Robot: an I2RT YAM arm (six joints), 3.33 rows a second.
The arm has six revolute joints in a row. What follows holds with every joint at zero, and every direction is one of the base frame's.
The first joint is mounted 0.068 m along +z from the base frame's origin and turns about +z.
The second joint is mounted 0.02 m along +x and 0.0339 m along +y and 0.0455 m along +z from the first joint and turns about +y.
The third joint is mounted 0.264 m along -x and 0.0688 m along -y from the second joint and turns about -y.
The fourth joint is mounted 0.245 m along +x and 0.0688 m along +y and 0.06 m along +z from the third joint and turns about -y.
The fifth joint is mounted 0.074 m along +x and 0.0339 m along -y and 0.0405 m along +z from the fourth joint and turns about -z.
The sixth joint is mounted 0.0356 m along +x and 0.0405 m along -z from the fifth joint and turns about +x.
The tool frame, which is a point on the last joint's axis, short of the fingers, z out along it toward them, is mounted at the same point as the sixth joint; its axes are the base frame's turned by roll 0, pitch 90 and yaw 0 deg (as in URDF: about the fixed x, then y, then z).
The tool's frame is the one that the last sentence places.
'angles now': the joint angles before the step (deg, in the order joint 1, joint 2, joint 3, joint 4, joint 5, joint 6). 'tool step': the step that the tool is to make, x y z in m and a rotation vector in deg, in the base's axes. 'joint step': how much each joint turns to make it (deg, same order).
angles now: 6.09 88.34 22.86 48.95 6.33 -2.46
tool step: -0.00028 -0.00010 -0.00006 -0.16 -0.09 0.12
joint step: -0.03 -0.01 -0.10 0.18 -0.09 -0.20
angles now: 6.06 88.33 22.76 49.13 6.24 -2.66
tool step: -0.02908 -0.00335 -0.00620 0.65 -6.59 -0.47
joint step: 0.01 -1.20 -8.53 13.95 0.48 0.06
